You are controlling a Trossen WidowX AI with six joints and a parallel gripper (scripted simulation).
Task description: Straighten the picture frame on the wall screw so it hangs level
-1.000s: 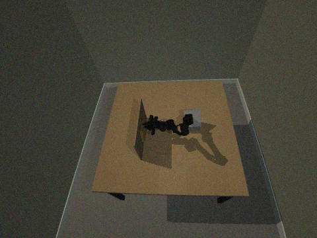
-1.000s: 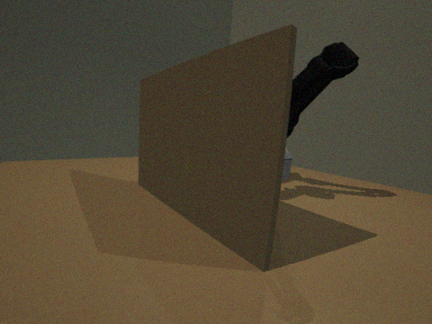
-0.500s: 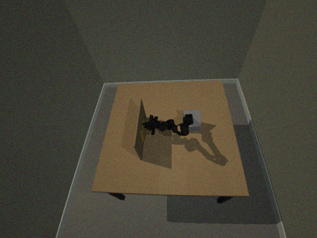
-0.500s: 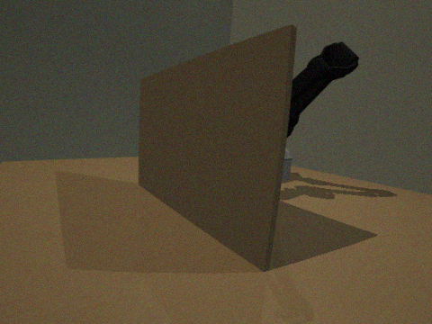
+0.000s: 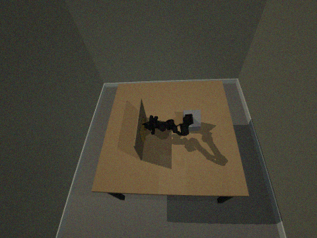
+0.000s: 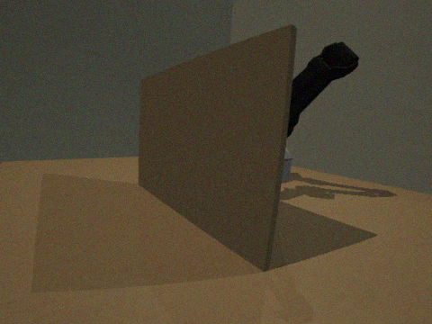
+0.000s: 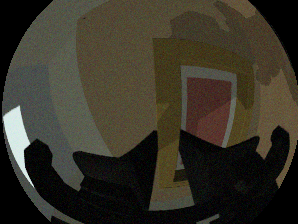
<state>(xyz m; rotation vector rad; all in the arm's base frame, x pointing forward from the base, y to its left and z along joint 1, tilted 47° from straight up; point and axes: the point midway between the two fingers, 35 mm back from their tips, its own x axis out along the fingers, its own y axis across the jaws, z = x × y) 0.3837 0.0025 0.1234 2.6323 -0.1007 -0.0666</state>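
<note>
Now: gripper tip 10 mm short of the picture frame, 10 mm to the right of it and 50 mm above it. From my gripper tip the other things lie so: brown wall panel: 20 mm ahead, 60 mm below.
</note>
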